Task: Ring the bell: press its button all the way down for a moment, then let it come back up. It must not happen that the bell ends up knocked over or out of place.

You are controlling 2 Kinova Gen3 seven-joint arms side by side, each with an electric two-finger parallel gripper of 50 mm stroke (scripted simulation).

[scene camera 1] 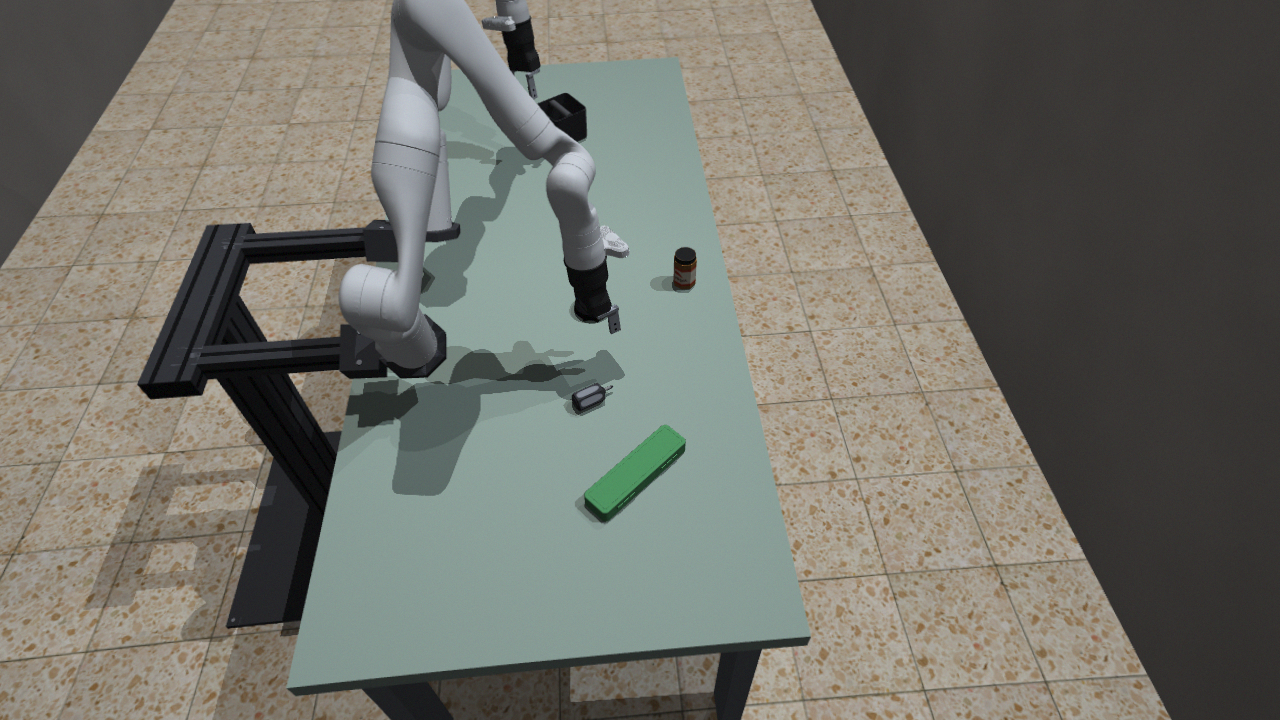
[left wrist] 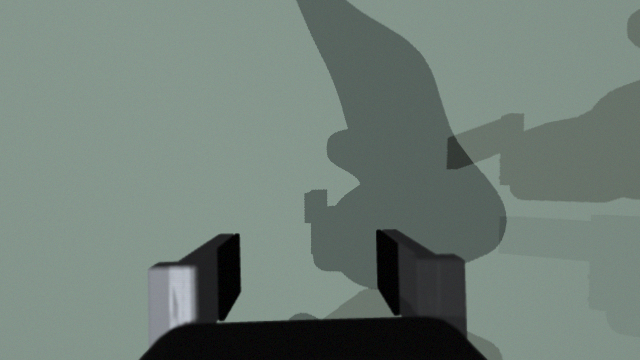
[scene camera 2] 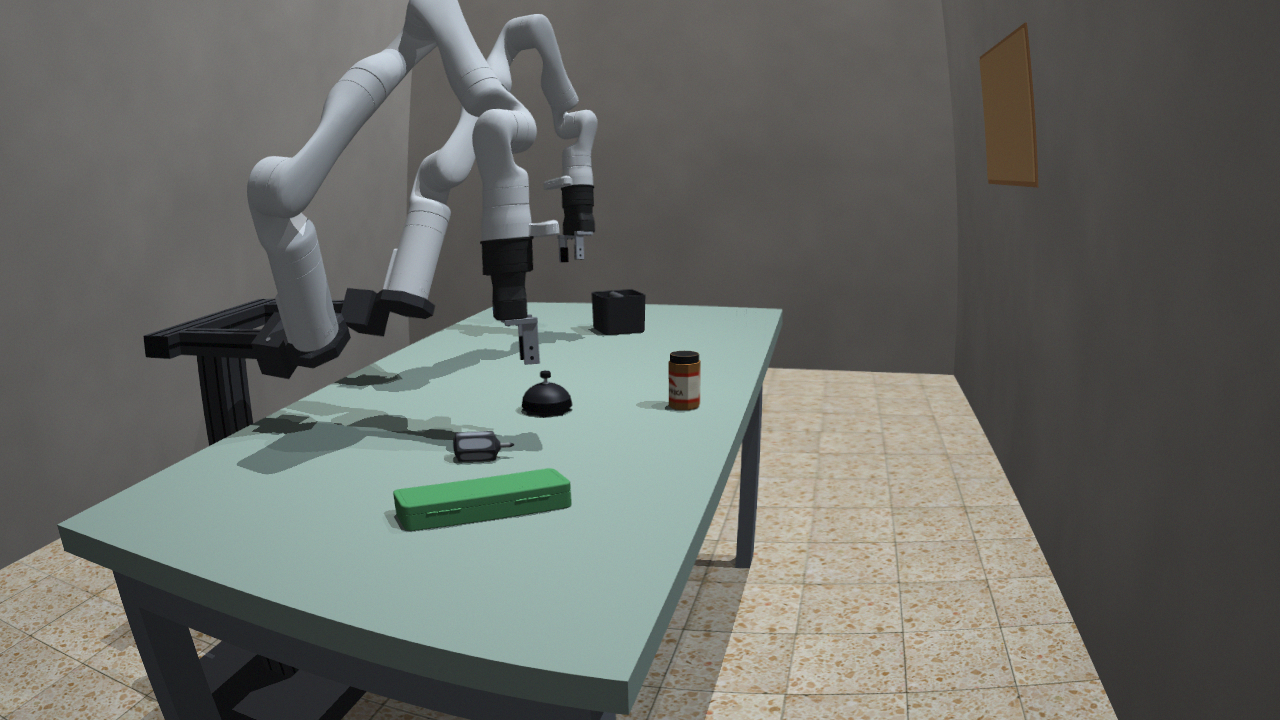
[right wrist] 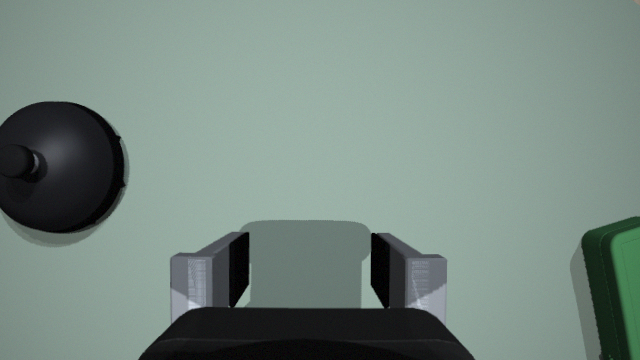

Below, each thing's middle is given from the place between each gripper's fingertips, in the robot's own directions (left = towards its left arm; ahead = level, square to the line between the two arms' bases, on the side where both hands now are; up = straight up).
My right gripper (scene camera 2: 529, 361) is now 30 mm past the black domed bell (scene camera 2: 547, 399), 150 mm to the right of it and 100 mm above it. From my right hand the other things lie so: black box (scene camera 2: 612, 315): 90 mm behind, 840 mm to the left, 100 mm below; jar (scene camera 2: 684, 366): 190 mm ahead, 220 mm to the left, 90 mm below.
Now: left hand (scene camera 2: 571, 260) 9 cm short of the black box, 9 cm to the right of it and 16 cm above it. The rest, counted from my left hand: black domed bell (14 cm ahead, 59 cm to the right, 16 cm below); jar (36 cm ahead, 53 cm to the right, 15 cm below).
